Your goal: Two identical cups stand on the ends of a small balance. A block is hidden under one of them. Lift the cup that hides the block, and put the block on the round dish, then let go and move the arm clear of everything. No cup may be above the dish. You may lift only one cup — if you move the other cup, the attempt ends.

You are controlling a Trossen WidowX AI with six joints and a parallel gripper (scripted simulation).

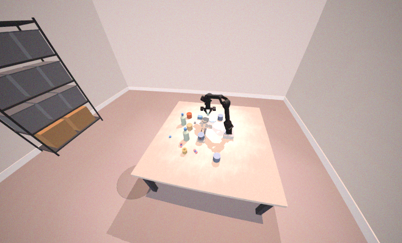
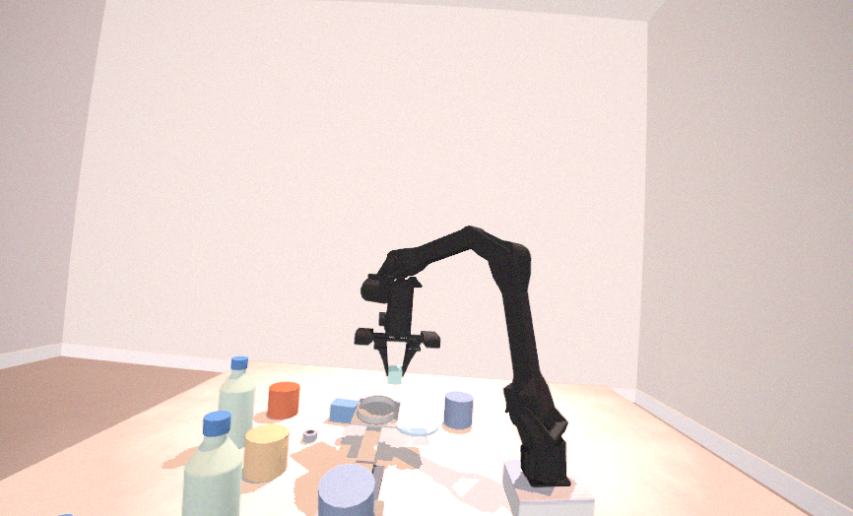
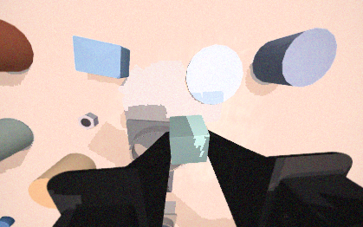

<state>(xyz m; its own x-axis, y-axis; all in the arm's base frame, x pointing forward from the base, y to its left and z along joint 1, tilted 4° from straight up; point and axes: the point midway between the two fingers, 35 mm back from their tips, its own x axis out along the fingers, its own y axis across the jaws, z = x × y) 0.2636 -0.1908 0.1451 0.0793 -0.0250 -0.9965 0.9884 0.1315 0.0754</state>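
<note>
The round dish lies 6 cm behind my gripper tip, 5 cm to the right of it and 13 cm below it. The rest, counted from my gripper tip: pale green block: right at my gripper tip; balance: 3 cm ahead, 18 cm to the left, 9 cm below; blue box: 12 cm ahead, 6 cm to the right, 11 cm below.
</note>
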